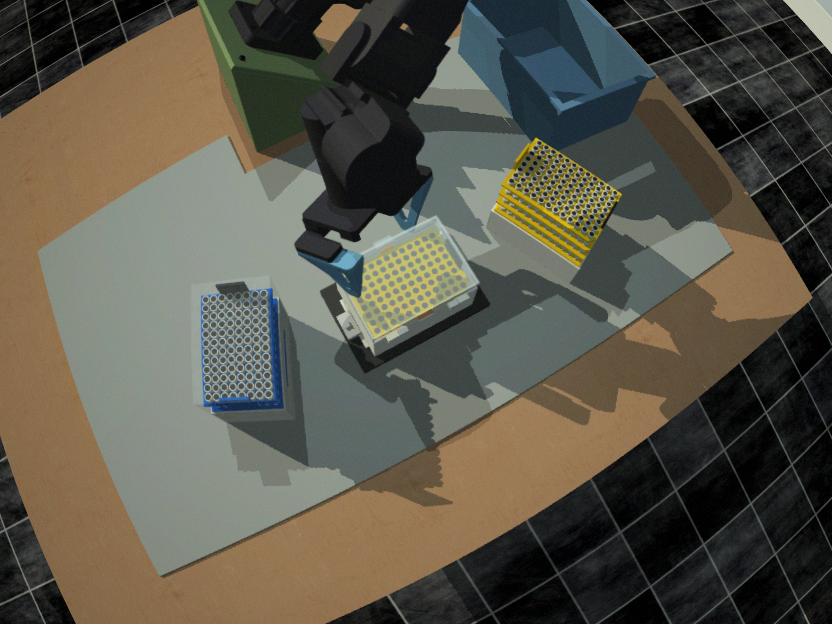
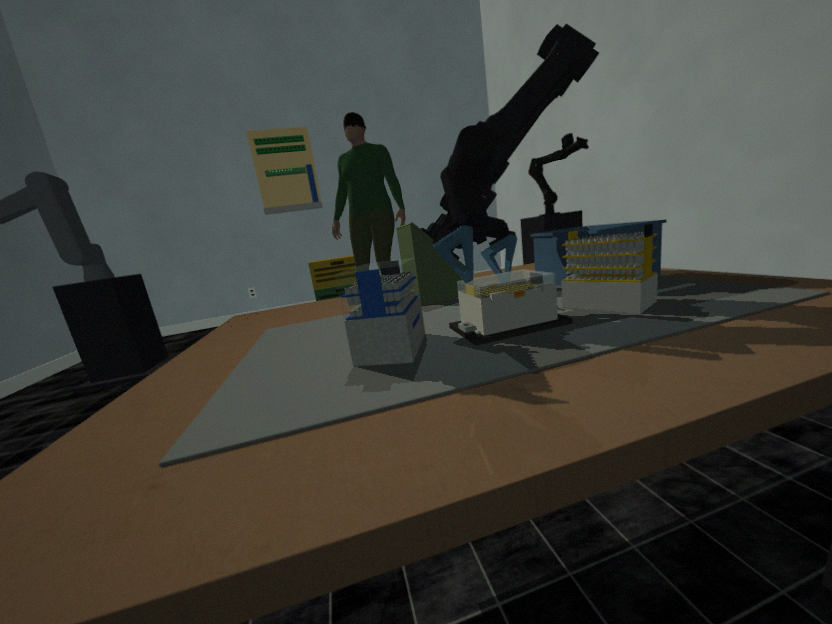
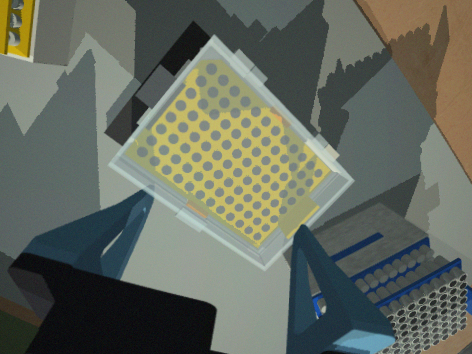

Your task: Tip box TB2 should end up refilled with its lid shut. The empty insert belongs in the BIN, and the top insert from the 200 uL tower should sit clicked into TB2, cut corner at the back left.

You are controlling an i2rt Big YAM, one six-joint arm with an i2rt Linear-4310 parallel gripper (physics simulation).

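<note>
The tip box TB2 (image 1: 381, 344) (image 2: 510, 312) is white, with its clear lid (image 1: 458, 250) (image 2: 510, 276) (image 3: 165, 201) over it, apparently shut. A yellow insert (image 1: 409, 282) (image 2: 504, 289) (image 3: 225, 150) with empty holes shows through the lid. My gripper (image 1: 379, 259) (image 2: 484, 275) (image 3: 227, 211) is open and empty, fingertips close to the lid's rear edge; contact cannot be told. The yellow tower (image 1: 564, 194) (image 2: 608, 258) (image 3: 25, 30), seemingly the 200 uL one, holds stacked inserts full of tips. The blue bin (image 1: 591, 114) (image 2: 547, 251) stands behind it.
A blue tower (image 1: 238, 345) (image 2: 369, 294) (image 3: 425, 300) of tip inserts stands on the other side of TB2. TB2 rests on a dark base plate (image 1: 426, 335) (image 3: 182, 50) on the grey mat (image 1: 147, 235) (image 2: 295, 396). A green block (image 1: 282, 100) (image 2: 423, 268) stands behind, near the arm.
</note>
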